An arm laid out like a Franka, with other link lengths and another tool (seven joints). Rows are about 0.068 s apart.
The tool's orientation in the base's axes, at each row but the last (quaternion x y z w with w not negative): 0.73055 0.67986 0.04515 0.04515; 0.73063 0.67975 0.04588 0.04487; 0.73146 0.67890 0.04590 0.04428; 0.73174 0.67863 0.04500 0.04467; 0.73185 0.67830 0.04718 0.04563; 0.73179 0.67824 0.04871 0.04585; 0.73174 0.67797 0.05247 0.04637; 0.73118 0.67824 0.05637 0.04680; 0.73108 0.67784 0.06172 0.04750; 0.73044 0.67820 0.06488 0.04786; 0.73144 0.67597 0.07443 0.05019; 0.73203 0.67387 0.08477 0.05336; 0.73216 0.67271 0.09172 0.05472
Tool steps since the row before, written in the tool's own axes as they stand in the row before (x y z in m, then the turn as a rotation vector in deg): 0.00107 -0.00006 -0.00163 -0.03 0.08 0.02; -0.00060 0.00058 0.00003 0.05 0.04 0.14; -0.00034 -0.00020 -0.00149 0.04 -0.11 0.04; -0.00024 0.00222 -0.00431 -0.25 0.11 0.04; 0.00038 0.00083 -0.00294 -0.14 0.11 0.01; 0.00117 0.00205 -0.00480 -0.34 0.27 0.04; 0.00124 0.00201 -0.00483 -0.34 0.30 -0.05; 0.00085 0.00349 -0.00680 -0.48 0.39 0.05; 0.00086 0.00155 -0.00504 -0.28 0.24 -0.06; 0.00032 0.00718 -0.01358 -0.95 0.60 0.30; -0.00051 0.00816 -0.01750 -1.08 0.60 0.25; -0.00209 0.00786 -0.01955 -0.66 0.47 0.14; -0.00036 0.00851 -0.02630 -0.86 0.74 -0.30
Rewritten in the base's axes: -0.00019 0.00108 0.00161 0.08 -0.04 -0.01; 0.00053 -0.00064 0.00004 0.06 0.05 -0.13; -0.00041 -0.00032 0.00145 -0.10 0.05 -0.05; 0.00163 -0.00039 0.00455 0.10 -0.26 -0.03; 0.00046 0.00032 0.00303 0.10 -0.15 0.00; 0.00147 0.00102 0.00504 0.25 -0.36 -0.01; 0.00140 0.00107 0.00508 0.26 -0.36 0.09; 0.00251 0.00053 0.00725 0.36 -0.51 0.00; 0.00081 0.00067 0.00524 0.21 -0.30 0.09; 0.00492 -0.00047 0.01455 0.57 -0.99 -0.23; 0.00488 -0.00165 0.01862 0.55 -1.12 -0.19; 0.00369 -0.00346 0.02056 0.44 -0.69 -0.08; 0.00280 -0.00225 0.02741 0.59 -0.93 0.39
